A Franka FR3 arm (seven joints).
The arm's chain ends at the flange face. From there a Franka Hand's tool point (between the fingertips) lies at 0.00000 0.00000 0.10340 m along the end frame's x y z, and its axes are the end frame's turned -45 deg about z.
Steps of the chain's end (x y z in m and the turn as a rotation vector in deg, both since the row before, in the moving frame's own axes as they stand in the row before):
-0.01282 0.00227 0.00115 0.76 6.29 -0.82
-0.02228 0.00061 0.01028 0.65 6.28 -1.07
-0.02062 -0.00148 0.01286 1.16 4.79 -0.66
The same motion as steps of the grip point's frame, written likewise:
-0.00164 -0.00048 0.00052 -3.91 4.99 -0.82
-0.00729 -0.00824 0.00965 -3.98 4.90 -1.07
-0.00592 -0.01104 0.01248 -2.57 4.21 -0.66

